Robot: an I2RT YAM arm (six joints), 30 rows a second.
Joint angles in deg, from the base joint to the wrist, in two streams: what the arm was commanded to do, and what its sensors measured. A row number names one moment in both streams.
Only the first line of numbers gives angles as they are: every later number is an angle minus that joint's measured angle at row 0.
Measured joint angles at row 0: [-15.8, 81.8, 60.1, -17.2, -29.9, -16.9]
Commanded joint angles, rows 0 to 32: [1.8, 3.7, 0.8, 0.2, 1.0, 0.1]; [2.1, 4.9, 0.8, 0.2, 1.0, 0.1]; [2.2, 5.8, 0.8, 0.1, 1.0, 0.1]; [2.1, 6.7, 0.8, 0.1, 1.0, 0.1]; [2.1, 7.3, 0.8, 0.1, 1.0, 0.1]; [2.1, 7.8, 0.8, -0.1, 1.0, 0.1]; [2.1, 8.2, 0.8, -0.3, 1.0, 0.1]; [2.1, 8.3, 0.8, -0.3, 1.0, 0.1]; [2.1, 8.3, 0.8, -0.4, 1.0, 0.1]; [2.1, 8.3, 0.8, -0.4, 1.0, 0.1]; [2.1, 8.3, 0.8, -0.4, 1.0, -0.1]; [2.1, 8.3, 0.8, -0.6, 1.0, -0.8]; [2.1, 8.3, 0.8, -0.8, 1.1, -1.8]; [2.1, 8.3, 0.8, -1.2, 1.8, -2.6]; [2.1, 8.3, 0.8, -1.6, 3.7, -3.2]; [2.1, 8.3, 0.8, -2.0, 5.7, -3.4]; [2.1, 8.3, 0.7, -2.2, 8.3, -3.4]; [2.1, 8.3, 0.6, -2.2, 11.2, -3.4]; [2.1, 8.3, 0.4, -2.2, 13.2, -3.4]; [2.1, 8.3, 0.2, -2.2, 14.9, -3.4]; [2.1, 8.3, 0.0, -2.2, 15.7, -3.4]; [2.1, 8.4, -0.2, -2.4, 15.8, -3.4]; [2.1, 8.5, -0.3, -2.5, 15.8, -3.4]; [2.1, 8.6, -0.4, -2.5, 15.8, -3.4]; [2.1, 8.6, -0.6, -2.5, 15.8, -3.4]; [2.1, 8.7, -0.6, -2.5, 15.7, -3.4]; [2.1, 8.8, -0.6, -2.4, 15.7, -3.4]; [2.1, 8.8, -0.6, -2.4, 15.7, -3.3]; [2.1, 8.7, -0.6, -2.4, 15.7, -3.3]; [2.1, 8.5, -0.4, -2.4, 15.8, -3.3]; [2.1, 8.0, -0.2, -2.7, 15.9, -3.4]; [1.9, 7.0, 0.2, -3.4, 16.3, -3.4]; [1.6, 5.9, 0.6, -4.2, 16.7, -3.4]
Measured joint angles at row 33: [1.9, 8.4, 0.0, -3.0, 15.4, -3.0]
